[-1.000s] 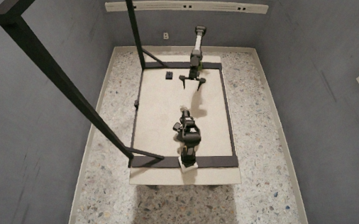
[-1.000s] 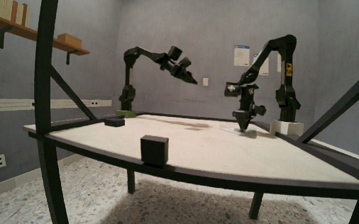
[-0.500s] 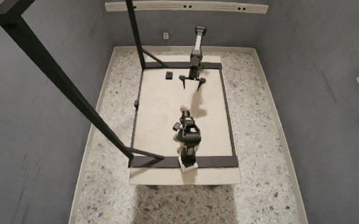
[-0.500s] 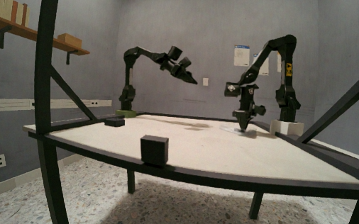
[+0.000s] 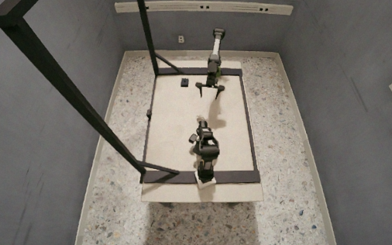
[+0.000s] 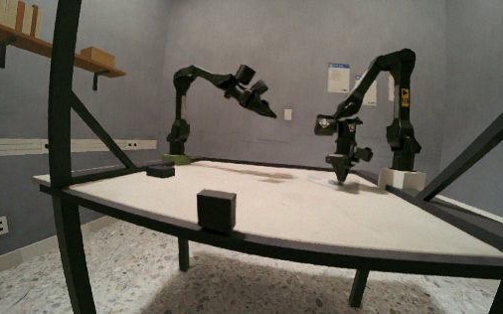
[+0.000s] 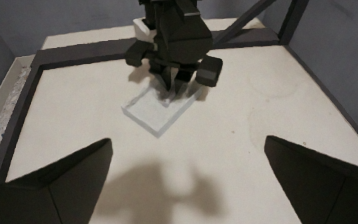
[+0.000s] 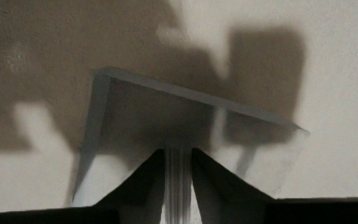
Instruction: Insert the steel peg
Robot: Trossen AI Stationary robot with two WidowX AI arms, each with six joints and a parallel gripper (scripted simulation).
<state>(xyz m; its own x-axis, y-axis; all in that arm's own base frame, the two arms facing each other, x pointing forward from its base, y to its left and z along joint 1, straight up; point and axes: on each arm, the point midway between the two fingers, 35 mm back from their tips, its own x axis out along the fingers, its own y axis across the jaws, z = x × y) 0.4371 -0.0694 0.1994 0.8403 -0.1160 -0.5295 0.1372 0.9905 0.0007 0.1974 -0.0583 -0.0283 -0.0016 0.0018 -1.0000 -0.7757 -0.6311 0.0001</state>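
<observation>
My left gripper is now 27 cm to the left of the steel peg and 24 cm above it. Round my left hand: dark block: 28 cm to the left, 22 cm below, 21 cm behind; tray: 25 cm to the right, 24 cm below, 2 cm ahead.
My right hand is 20 mm short of the tray, 30 mm to the right of it and 30 mm above it. Also, from my right hand: steel peg (10 mm ahead, 20 mm to the left, 30 mm below); dark block (200 mm behind, 570 mm to the left, 20 mm below).
</observation>
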